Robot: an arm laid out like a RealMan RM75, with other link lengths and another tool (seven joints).
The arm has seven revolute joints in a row. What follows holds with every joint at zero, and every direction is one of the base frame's. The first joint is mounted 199.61 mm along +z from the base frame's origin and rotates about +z. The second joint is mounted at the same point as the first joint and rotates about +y. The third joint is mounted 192 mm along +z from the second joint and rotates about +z. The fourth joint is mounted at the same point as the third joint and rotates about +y. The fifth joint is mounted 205.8 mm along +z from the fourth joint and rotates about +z. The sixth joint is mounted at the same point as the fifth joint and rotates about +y. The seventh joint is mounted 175.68 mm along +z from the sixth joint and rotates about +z. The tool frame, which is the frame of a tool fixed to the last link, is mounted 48 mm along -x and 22 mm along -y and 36 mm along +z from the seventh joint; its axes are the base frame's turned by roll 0, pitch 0.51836 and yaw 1.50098 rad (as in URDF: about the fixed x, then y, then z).
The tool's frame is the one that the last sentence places.
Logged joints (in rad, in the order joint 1, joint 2, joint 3, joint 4, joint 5, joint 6, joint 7), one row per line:
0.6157, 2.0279, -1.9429, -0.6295, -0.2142, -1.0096, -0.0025
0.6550, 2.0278, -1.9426, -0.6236, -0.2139, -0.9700, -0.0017
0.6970, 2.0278, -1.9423, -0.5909, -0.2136, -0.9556, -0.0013
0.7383, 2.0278, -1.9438, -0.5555, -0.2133, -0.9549, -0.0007
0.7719, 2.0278, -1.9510, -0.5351, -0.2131, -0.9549, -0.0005
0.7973, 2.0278, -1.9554, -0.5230, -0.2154, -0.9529, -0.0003
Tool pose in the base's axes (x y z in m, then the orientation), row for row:
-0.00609, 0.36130, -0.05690, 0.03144, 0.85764, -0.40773, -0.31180
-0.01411, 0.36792, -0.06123, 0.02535, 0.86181, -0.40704, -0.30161
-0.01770, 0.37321, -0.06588, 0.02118, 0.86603, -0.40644, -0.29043
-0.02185, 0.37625, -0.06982, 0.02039, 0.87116, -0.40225, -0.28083
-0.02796, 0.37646, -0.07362, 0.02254, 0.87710, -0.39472, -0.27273
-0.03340, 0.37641, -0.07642, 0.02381, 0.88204, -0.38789, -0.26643
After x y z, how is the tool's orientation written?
As a quaternion, w x y z.
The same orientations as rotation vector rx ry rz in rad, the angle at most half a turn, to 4 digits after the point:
2.6417, -1.2559, -0.9604
2.6646, -1.2585, -0.9325
2.6846, -1.2599, -0.9003
2.7019, -1.2476, -0.8710
2.7166, -1.2226, -0.8447
2.7298, -1.2005, -0.8246

